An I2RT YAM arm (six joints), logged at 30 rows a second.
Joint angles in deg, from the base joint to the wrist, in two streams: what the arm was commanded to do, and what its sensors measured. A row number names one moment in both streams.
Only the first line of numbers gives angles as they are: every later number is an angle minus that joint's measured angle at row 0.
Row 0, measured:
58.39, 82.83, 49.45, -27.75, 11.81, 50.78
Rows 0 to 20, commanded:
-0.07, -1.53, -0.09, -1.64, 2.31, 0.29
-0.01, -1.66, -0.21, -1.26, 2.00, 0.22
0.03, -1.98, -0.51, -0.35, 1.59, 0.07
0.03, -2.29, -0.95, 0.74, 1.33, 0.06
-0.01, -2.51, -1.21, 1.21, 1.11, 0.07
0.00, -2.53, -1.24, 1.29, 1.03, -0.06
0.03, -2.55, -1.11, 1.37, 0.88, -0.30
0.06, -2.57, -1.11, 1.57, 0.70, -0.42
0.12, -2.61, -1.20, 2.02, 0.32, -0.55
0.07, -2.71, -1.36, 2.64, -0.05, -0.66
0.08, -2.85, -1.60, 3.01, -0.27, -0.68
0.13, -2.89, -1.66, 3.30, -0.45, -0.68
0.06, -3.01, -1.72, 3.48, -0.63, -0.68
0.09, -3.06, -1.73, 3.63, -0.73, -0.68
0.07, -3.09, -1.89, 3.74, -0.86, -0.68
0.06, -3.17, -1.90, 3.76, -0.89, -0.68
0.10, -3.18, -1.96, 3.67, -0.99, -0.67
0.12, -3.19, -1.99, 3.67, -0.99, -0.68
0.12, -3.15, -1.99, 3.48, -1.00, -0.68
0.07, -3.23, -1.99, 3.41, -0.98, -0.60
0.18, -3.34, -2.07, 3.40, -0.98, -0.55
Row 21, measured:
0.00, -2.06, -1.53, 3.04, -1.33, -0.21
